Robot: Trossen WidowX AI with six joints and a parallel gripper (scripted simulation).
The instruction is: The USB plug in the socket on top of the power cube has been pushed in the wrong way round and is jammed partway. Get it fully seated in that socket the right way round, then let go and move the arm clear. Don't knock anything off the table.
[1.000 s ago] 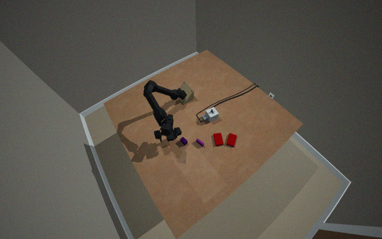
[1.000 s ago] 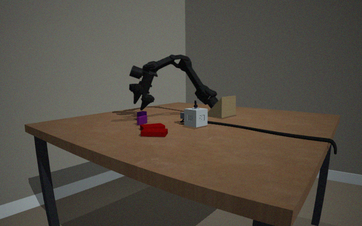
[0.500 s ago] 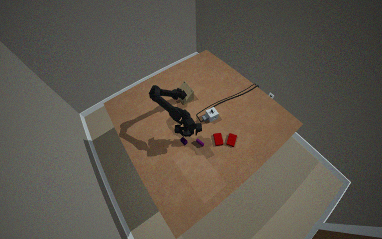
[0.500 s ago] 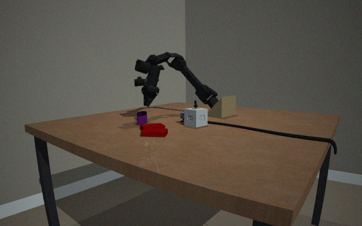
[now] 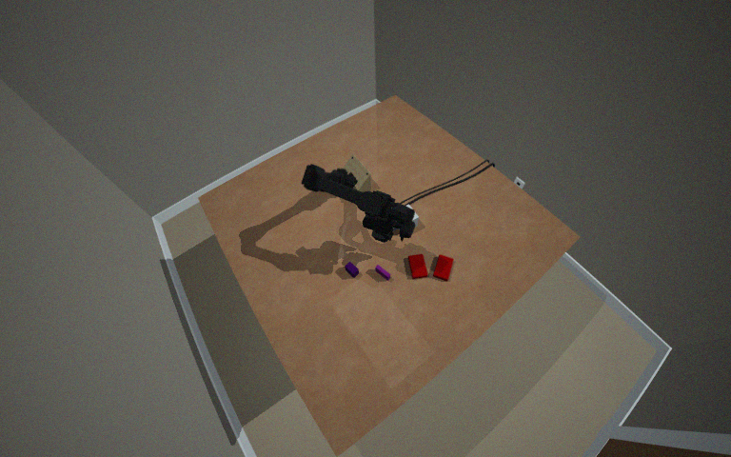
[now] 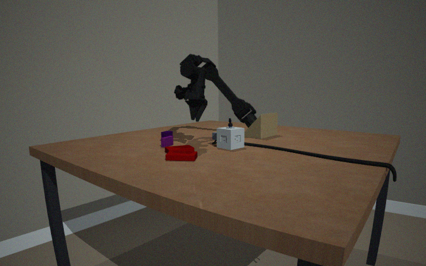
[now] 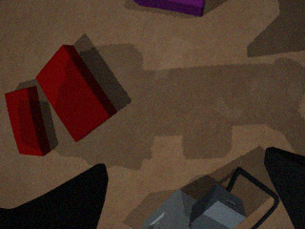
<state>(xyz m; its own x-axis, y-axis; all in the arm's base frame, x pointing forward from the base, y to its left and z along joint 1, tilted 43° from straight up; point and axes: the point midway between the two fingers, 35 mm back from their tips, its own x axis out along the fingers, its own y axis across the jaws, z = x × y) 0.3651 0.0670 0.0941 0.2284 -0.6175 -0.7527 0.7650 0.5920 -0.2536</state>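
Now: gripper tip 12 cm to the right of the USB plug, 8 cm past it and 1 cm above it.
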